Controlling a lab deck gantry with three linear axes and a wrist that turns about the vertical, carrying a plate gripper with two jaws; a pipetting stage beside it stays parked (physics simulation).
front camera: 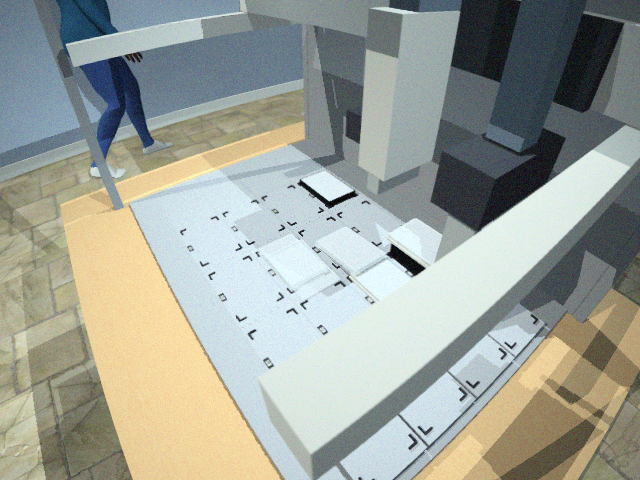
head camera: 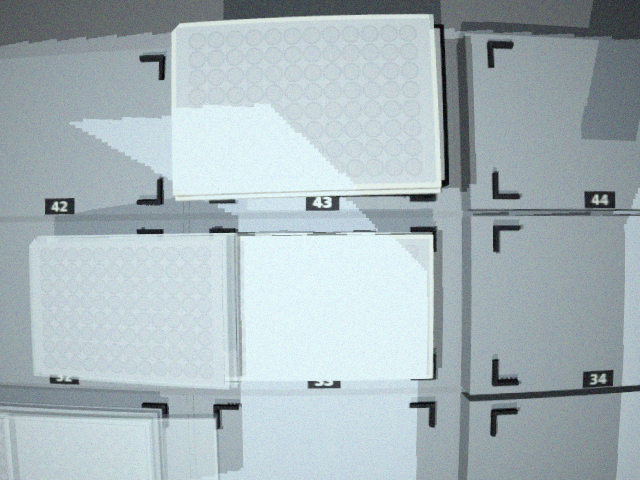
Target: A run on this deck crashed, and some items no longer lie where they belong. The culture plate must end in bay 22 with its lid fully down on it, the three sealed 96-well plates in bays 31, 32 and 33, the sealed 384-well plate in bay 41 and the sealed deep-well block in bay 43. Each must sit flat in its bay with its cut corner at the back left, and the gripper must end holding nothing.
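Places are measured from the robot's base along level axes (x left, y ahead, z down), in metres.
Where they show: robot's base at its link origin: (front camera: 181, 232).
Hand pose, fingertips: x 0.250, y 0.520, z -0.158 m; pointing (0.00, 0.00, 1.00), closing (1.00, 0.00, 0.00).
Observation:
Each offset is from my fingertips to the top centre of the thing. "spot": to the spot under its first point.
A 96-well plate @(dx +0.109, dy -0.137, dz +0.101 m) (front camera: 417, 238) (head camera: 310, 67) lies slightly turned and shifted left on the black deep-well block @(dx +0.114, dy -0.128, dz +0.116 m) (front camera: 405, 259) (head camera: 445, 108) in bay 43. Another 96-well plate @(dx +0.007, dy -0.240, dz +0.130 m) (front camera: 351, 250) (head camera: 126, 310) straddles bays 32 and 33, its right edge raised over the plate @(dx +0.007, dy -0.128, dz +0.144 m) (front camera: 385, 279) (head camera: 336, 310) in bay 33. The culture plate @(dx -0.100, dy -0.255, dz +0.136 m) (front camera: 294, 260) (head camera: 82, 446) is around bay 22, its lid @(spot: dx -0.097, dy -0.204, dz +0.143 m) (front camera: 319, 283) (head camera: 191, 449) displaced right. The 384-well plate @(dx +0.114, dy -0.456, dz +0.144 m) (front camera: 328, 186) sits at the back left. My gripper is at the back right; one jaw (front camera: 454, 238) shows beside bay 43, the other is hidden, so its opening is unclear.
A pale crossbeam (front camera: 449, 304) crosses the front view and hides part of the deck. The parked pipetting stage (front camera: 382, 113) stands left of my dark gripper body (front camera: 488, 180). Bay 44 @(spot: dx +0.115, dy -0.002, dz +0.143 m) (head camera: 537, 118) and bay 34 @(spot: dx +0.006, dy +0.009, dz +0.143 m) (head camera: 558, 304) lie at the right in the head view.

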